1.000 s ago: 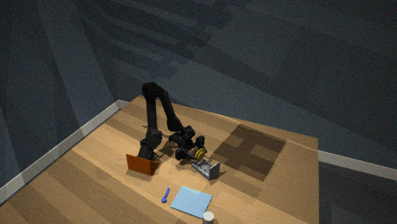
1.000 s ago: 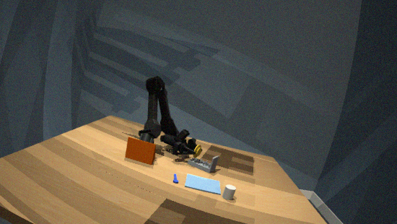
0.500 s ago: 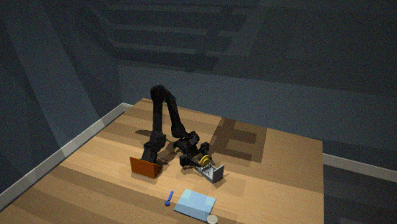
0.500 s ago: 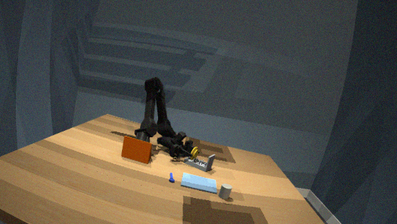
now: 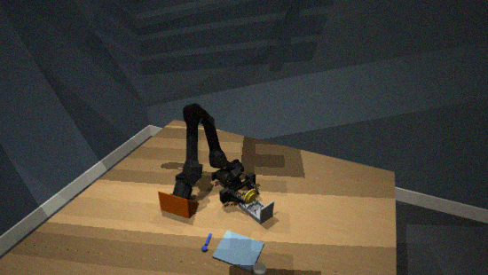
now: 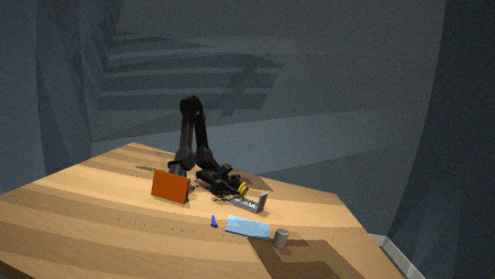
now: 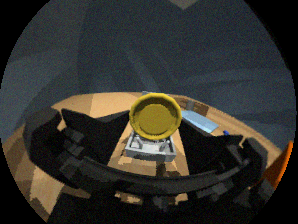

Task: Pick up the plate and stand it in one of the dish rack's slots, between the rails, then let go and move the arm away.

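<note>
My gripper tip is now 10 mm past the yellow plate. Also, from my gripper tip: small blue utensil: 250 mm to the right, 80 mm behind, 50 mm below; light blue mat: 220 mm to the right, 50 mm below, 40 mm ahead; grey dish rack: 30 mm below, 20 mm ahead, 10 mm to the right.
</note>
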